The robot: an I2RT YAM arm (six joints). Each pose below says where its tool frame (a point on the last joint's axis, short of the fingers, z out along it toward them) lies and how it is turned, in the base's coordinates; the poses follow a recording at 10 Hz.
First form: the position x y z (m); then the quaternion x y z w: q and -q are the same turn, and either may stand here.
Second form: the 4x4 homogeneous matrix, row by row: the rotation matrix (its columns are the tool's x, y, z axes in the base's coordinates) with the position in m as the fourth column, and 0 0 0 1 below. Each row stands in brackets. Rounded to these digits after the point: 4 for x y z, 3 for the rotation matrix.
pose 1, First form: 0.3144, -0.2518, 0.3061, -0.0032, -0.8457, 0.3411, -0.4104
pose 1, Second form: [[-0.663, 0.285, 0.692, 0.3144], [-0.275, 0.767, -0.580, -0.2518], [-0.696, -0.574, -0.430, 0.3061], [0, 0, 0, 1]]
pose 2, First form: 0.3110, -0.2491, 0.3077, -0.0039, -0.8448, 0.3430, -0.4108
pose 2, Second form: [[-0.662, 0.288, 0.691, 0.3110], [-0.275, 0.765, -0.583, -0.2491], [-0.697, -0.576, -0.427, 0.3077], [0, 0, 0, 1]]
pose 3, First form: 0.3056, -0.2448, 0.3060, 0.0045, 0.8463, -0.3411, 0.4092
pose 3, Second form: [[-0.665, 0.287, 0.690, 0.3056], [-0.272, 0.767, -0.581, -0.2448], [-0.696, -0.574, -0.432, 0.3060], [0, 0, 0, 1]]
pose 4, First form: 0.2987, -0.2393, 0.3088, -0.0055, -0.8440, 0.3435, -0.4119
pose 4, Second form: [[-0.661, 0.292, 0.691, 0.2987], [-0.274, 0.764, -0.584, -0.2393], [-0.699, -0.575, -0.425, 0.3088], [0, 0, 0, 1]]
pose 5, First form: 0.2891, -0.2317, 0.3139, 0.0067, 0.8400, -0.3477, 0.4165
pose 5, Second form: [[-0.653, 0.301, 0.695, 0.2891], [-0.278, 0.758, -0.590, -0.2317], [-0.704, -0.579, -0.411, 0.3139], [0, 0, 0, 1]]
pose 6, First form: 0.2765, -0.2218, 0.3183, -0.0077, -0.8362, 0.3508, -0.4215
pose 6, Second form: [[-0.645, 0.309, 0.700, 0.2765], [-0.283, 0.754, -0.593, -0.2218], [-0.710, -0.580, -0.399, 0.3183], [0, 0, 0, 1]]
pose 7, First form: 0.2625, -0.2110, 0.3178, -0.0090, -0.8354, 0.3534, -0.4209
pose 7, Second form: [[-0.646, 0.313, 0.697, 0.2625], [-0.282, 0.750, -0.598, -0.2110], [-0.710, -0.583, -0.396, 0.3178], [0, 0, 0, 1]]
